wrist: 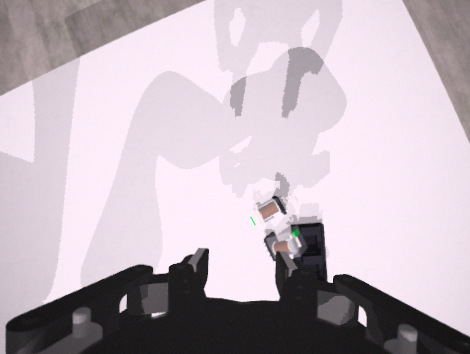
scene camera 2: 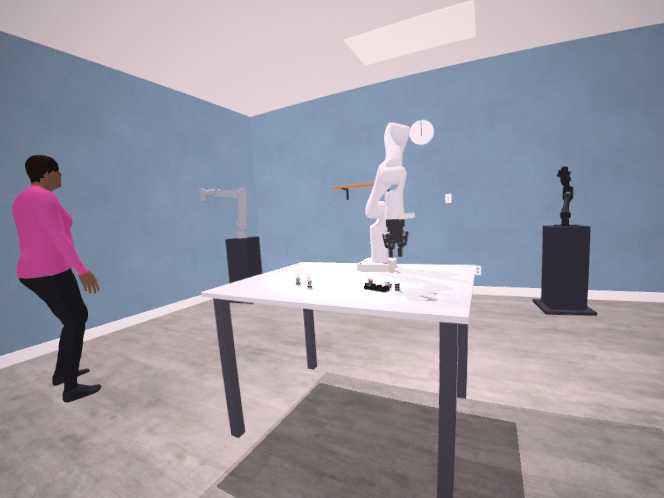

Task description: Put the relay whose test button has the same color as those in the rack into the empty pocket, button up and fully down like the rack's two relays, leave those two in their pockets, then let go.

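Places are measured from the arm's base along level axes (x right, y back, z down), in metres.
Where they show: gripper, between the fingertips: [wrist: 241, 264] [scene camera 2: 396, 257]; arm's base, origin of its link: [scene camera 2: 380, 260].
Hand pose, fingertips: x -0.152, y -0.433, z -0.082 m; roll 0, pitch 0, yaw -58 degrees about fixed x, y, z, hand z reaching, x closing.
Note:
Things, the pixels of their top centre, and the offset from my fingertips. Level surfaces: height alone.
- black rack, centre of its top: [wrist: 314, 274] [scene camera 2: 376, 284] dx +0.079, dy -0.045, dz +0.102 m
- relay with a green button, centre of its top: [wrist: 286, 249] dx +0.033, dy -0.033, dz +0.084 m
- loose relay, centre of its top: [wrist: 270, 212] [scene camera 2: 397, 283] dx -0.006, dy -0.037, dz +0.097 m
- white table, height of its surface: dz +0.125 m
My gripper [scene camera 2: 395, 254] [wrist: 241, 264] is half open and empty, pointing down above the table. The black rack [scene camera 2: 377, 287] [wrist: 316, 235] stands on the table below; in the wrist view a finger hides part of it. A relay with a green button [wrist: 285, 246] overlaps the rack's left edge; I cannot tell how it sits. A loose relay [scene camera 2: 397, 286] [wrist: 269, 210] lies beside the rack, its green button edge showing in the wrist view. Two more relays [scene camera 2: 298, 279] [scene camera 2: 309, 283] stand apart at the left, with reddish tops too small to read surely. The empty pocket is not clear.
The white table [scene camera 2: 343, 300] carries the arm's base [scene camera 2: 377, 265] at its back. A person in pink [scene camera 2: 42, 230] stands off to the left. Two other robot arms [scene camera 2: 242, 211] [scene camera 2: 565, 201] stand on pedestals beyond the table. Arm shadows cross the tabletop.

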